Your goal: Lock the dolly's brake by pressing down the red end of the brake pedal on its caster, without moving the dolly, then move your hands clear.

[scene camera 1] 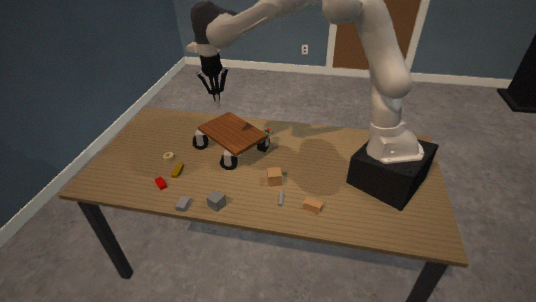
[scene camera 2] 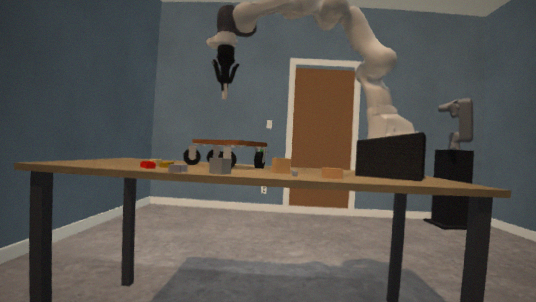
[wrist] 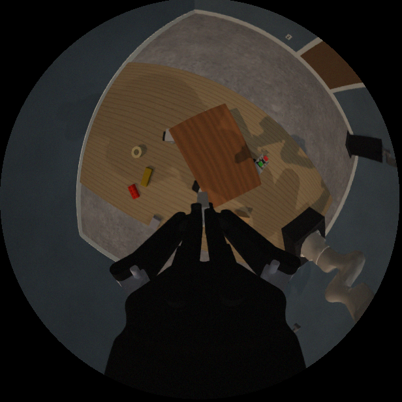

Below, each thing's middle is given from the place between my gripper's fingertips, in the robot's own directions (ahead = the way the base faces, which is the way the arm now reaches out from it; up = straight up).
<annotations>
Now: the dolly [scene camera 1: 234,134] 90 mm to the right of my hand and 250 mm below it.
</annotations>
